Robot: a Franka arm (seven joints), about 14 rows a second.
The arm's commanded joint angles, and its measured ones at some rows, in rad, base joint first. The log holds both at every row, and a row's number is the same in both.
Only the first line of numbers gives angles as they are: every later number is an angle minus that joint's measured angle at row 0.
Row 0, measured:
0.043 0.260 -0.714 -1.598 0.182 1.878 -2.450
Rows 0 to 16, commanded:
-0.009 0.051 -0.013 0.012 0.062 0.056 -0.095
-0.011 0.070 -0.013 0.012 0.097 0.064 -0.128
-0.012 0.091 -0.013 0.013 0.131 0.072 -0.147
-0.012 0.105 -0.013 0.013 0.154 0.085 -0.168
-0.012 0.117 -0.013 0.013 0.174 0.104 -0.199
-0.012 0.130 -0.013 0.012 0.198 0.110 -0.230
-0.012 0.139 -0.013 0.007 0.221 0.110 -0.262
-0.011 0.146 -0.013 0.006 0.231 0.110 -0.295
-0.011 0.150 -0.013 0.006 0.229 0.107 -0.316
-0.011 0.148 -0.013 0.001 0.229 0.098 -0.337
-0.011 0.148 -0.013 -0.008 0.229 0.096 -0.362
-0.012 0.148 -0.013 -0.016 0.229 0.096 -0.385
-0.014 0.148 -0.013 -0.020 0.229 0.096 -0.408
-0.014 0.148 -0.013 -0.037 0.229 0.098 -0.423
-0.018 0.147 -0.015 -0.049 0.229 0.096 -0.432
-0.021 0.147 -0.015 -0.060 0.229 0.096 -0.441
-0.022 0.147 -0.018 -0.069 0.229 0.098 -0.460
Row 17, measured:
-0.011 0.150 -0.004 -0.035 0.193 0.098 -0.302
